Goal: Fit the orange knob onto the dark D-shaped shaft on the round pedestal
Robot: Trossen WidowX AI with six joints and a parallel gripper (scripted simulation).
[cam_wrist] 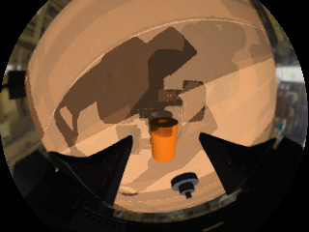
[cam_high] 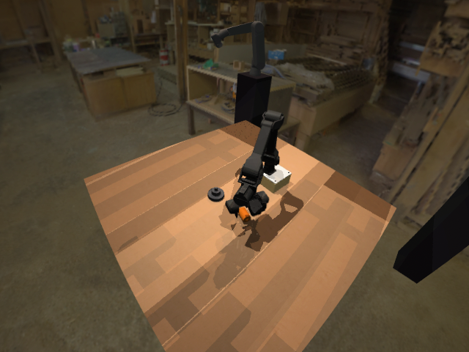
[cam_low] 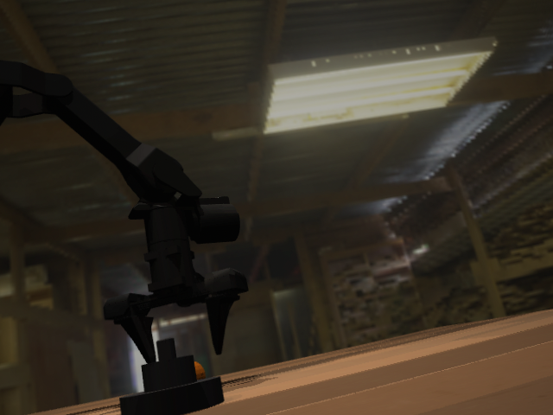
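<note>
The orange knob is 20 mm below my gripper tip, 10 mm to the right of it and 10 mm behind it. The rest, counted from my gripper tip: pedestal: 210 mm to the right, 10 mm below, 10 mm behind.
</note>
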